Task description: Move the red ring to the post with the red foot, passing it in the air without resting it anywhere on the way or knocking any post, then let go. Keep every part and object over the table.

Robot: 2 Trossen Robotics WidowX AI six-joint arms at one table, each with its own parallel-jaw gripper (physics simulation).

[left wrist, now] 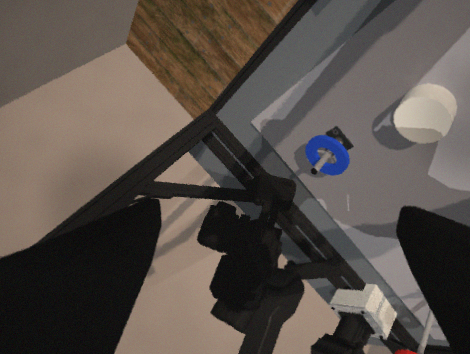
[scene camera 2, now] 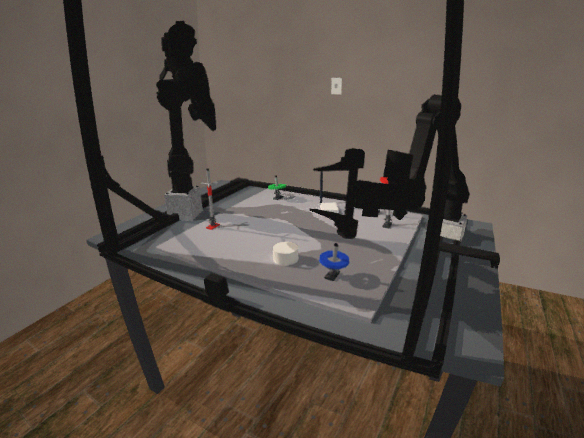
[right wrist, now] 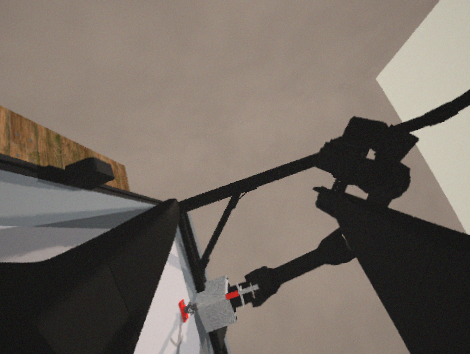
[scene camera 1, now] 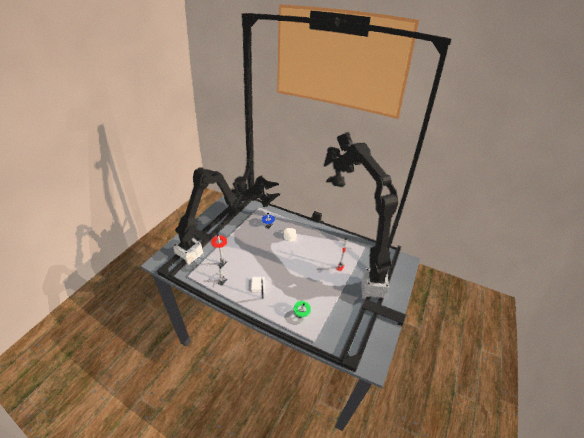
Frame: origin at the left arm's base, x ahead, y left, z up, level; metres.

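Seen in the pictures: left gripper, fingertip midpoint: (left wrist: 279,215) (scene camera 2: 212,122) (right wrist: 324,166) (scene camera 1: 325,174); right gripper, fingertip midpoint: (left wrist: 253,201) (scene camera 2: 311,189) (right wrist: 255,203) (scene camera 1: 279,189); left arm's base, link origin: (scene camera 2: 182,190) (scene camera 1: 377,277); right arm's base, link origin: (left wrist: 356,321) (scene camera 2: 449,216) (scene camera 1: 186,244).
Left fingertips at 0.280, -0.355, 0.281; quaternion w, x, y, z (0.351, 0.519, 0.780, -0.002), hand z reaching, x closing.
Observation:
Pixels of each thing's top centre, then the offset from my left fingertips to it, as dx, dy, dz. "*": a spot on its surface instead.
- red ring, top centre: (scene camera 2: 391,178) (scene camera 1: 218,240) +0.438, +0.316, -0.209
- post with the red foot, surface spot: (right wrist: 183,311) (scene camera 2: 214,225) (scene camera 1: 338,266) * -0.117, +0.237, -0.360
- blue ring, top centre: (left wrist: 324,158) (scene camera 2: 334,257) (scene camera 1: 268,218) +0.272, -0.005, -0.313
- green ring, top centre: (scene camera 2: 276,184) (scene camera 1: 302,307) +0.033, +0.539, -0.311
- white cylinder, top centre: (left wrist: 421,120) (scene camera 2: 285,247) (scene camera 1: 290,232) +0.145, +0.064, -0.331
- white block, top centre: (scene camera 2: 329,206) (scene camera 1: 258,283) +0.242, +0.413, -0.346
- dark upright rod, top centre: (scene camera 2: 321,168) +0.210, +0.478, -0.226
- dark foot, surface spot: (scene camera 1: 222,281) * +0.406, +0.426, -0.355
The red ring (scene camera 1: 214,242) (scene camera 2: 384,180) sits high on a tall grey post with a dark foot, at the left of scene camera 1; in scene camera 2 the right arm partly hides it. The post with the red foot (scene camera 1: 340,267) (scene camera 2: 212,226) (right wrist: 183,311) stands upright at the other side, with a red band on its shaft and a small crosspiece near its top. My left gripper (scene camera 1: 330,171) is open and empty, high above the table. My right gripper (scene camera 1: 276,191) (scene camera 2: 313,190) is open and empty, above the blue ring's side of the table, away from the red ring.
A blue ring (scene camera 1: 263,219) (scene camera 2: 324,260) (left wrist: 340,162) and a green ring (scene camera 1: 296,309) (scene camera 2: 272,187) are on short posts. A white cylinder (scene camera 1: 290,234) (scene camera 2: 285,254) (left wrist: 425,115) and a white block (scene camera 1: 256,284) beside a dark upright rod (scene camera 2: 321,187) stand between. Another dark foot (scene camera 1: 222,281) is near the red ring's post.

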